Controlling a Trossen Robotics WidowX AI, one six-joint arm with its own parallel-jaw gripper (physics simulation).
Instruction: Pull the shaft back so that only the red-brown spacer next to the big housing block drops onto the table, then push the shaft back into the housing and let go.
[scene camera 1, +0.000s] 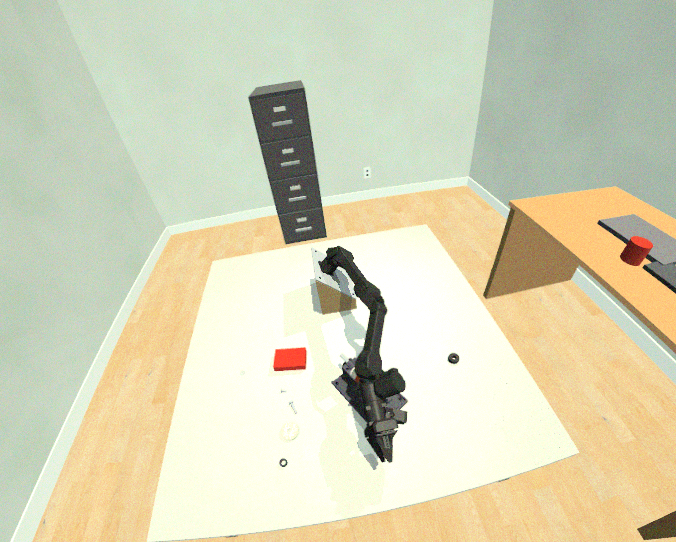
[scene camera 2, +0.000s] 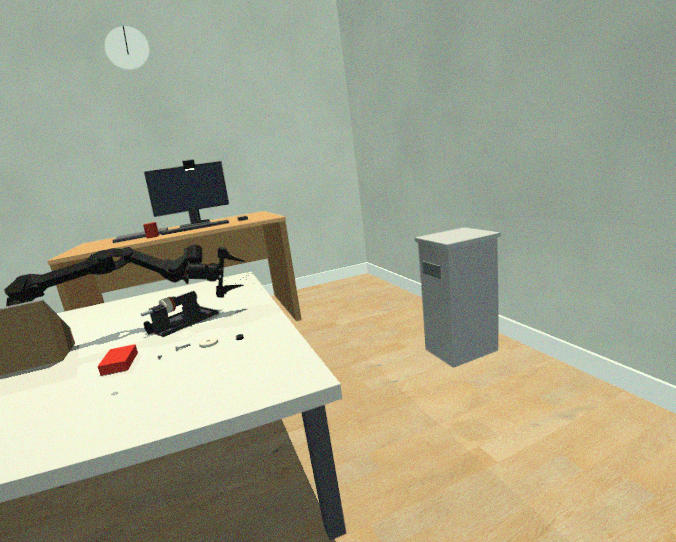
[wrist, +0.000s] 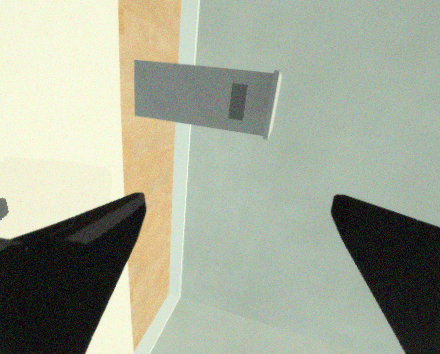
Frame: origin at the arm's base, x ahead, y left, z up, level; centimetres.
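Seen in the pictures: gripper, fingertip midpoint: (scene camera 1: 387, 462) (scene camera 2: 244, 273) (wrist: 238, 202); arm's base, origin of the base link: (scene camera 1: 325, 268) (scene camera 2: 17, 315).
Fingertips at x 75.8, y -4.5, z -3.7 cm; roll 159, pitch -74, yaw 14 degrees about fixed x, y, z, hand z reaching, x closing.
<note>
Pixels of each thing's top centre, then the offset from my fingertips to it. "spot": a spot on its surface instead. Level surfaces: height alone.
- white table, its level: dz -13.4 cm
- grey shaft, surface spot: (scene camera 1: 344, 359) (scene camera 2: 148, 311) spot: dx -36.4, dy -0.4, dz -4.9 cm
- red-brown spacer, middle of its top: (scene camera 2: 168, 297) dx -28.5, dy +3.3, dz -2.6 cm
- red box, middle of its top: (scene camera 2: 117, 354) (scene camera 1: 289, 357) dx -47.7, dy -19.3, dz -10.4 cm
- cream ring, middle of its top: (scene camera 2: 208, 340) (scene camera 1: 289, 430) dx -21.3, dy -24.6, dz -12.4 cm
- small dark ring, middle of its top: (scene camera 2: 239, 335) (scene camera 1: 283, 462) dx -12.2, dy -28.4, dz -12.4 cm
- black ring, middle of its top: (scene camera 1: 454, 357) dx -26.4, dy +38.5, dz -11.9 cm
The black housing fixture (scene camera 1: 341, 387) (scene camera 2: 159, 321) stands on the white table (scene camera 1: 225, 338) (scene camera 2: 225, 383) (wrist: 50, 75). Its big block (scene camera 2: 191, 306) is at the right in scene camera 2. The grey shaft (scene camera 1: 344, 359) (scene camera 2: 147, 312) sticks out past the smaller upright. Cream and red-brown parts sit between the uprights; a red-brown spacer (scene camera 2: 173, 302) shows at the big block's side. The arm hides much of this in scene camera 1. My gripper (scene camera 1: 385, 458) (scene camera 2: 242, 273) (wrist: 238, 202) is open and empty, above the table beyond the big block. The fixture does not show in the wrist view.
A red box (scene camera 1: 290, 359) (scene camera 2: 117, 360), bolts (scene camera 1: 292, 407) (scene camera 2: 182, 347), a cream ring (scene camera 1: 283, 431) (scene camera 2: 202, 342) and a small dark ring (scene camera 1: 280, 462) (scene camera 2: 239, 337) lie beside the fixture. A black ring (scene camera 1: 449, 359) lies across the arm. A brown block (scene camera 1: 335, 299) (scene camera 2: 31, 341) stands near the arm's base.
</note>
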